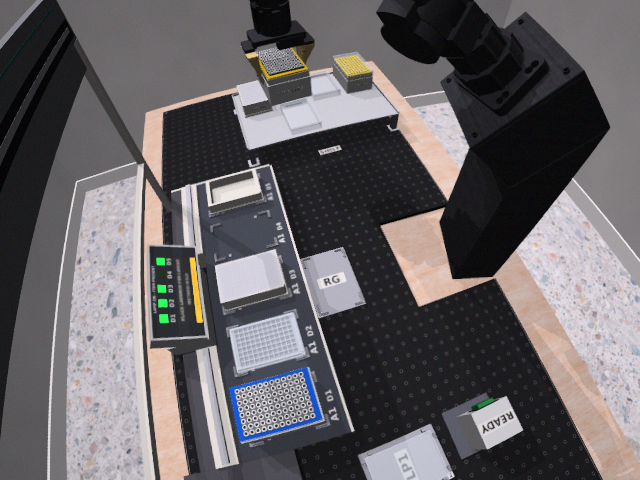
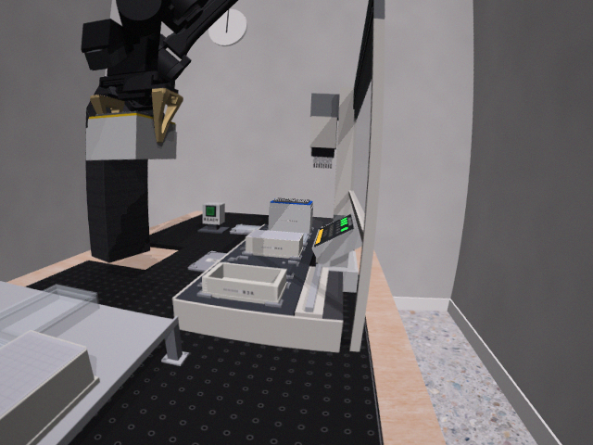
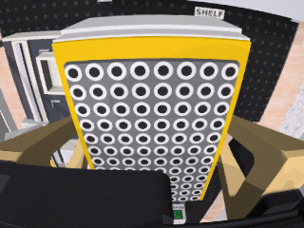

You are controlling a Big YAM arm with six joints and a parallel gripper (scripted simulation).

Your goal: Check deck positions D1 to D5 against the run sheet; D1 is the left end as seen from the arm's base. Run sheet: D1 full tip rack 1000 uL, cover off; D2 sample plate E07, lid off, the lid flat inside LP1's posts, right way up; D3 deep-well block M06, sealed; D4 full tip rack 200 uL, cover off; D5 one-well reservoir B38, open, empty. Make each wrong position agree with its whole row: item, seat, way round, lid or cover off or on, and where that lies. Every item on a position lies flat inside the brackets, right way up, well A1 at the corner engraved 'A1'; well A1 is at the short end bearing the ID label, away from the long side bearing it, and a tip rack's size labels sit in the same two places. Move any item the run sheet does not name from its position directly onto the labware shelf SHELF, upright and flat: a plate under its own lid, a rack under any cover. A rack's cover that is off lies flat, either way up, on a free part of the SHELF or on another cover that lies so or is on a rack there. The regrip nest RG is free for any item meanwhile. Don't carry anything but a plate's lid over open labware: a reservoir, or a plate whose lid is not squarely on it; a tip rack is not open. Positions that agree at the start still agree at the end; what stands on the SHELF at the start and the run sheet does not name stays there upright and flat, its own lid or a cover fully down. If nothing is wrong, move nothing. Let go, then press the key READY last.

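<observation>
The yellow-rimmed tip rack is 10 mm behind my hand, 10 mm to the left of it and 10 mm above it. Round my hand: one-well reservoir: 170 mm ahead, 50 mm to the left, 240 mm below; then regrip nest: 40 mm ahead, 340 mm to the left, 300 mm below; then shelf: 140 mm behind, 200 mm to the right, 250 mm below.
</observation>
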